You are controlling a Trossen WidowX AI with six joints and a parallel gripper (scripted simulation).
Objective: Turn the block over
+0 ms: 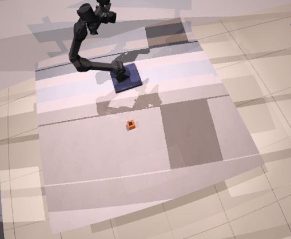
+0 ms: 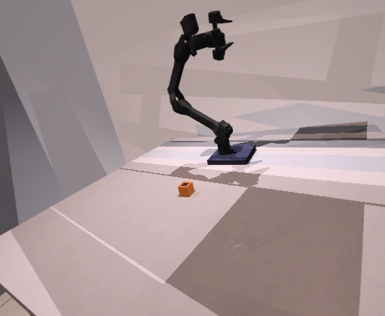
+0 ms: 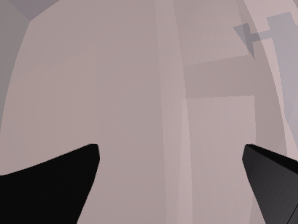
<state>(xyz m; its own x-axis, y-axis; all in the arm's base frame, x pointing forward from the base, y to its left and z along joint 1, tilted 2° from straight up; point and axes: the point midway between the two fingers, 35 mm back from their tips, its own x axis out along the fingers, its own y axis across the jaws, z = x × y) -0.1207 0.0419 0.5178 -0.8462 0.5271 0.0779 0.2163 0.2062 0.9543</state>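
The orange block is 490 mm ahead of my gripper tip, 40 mm to the right of it and 520 mm below it.
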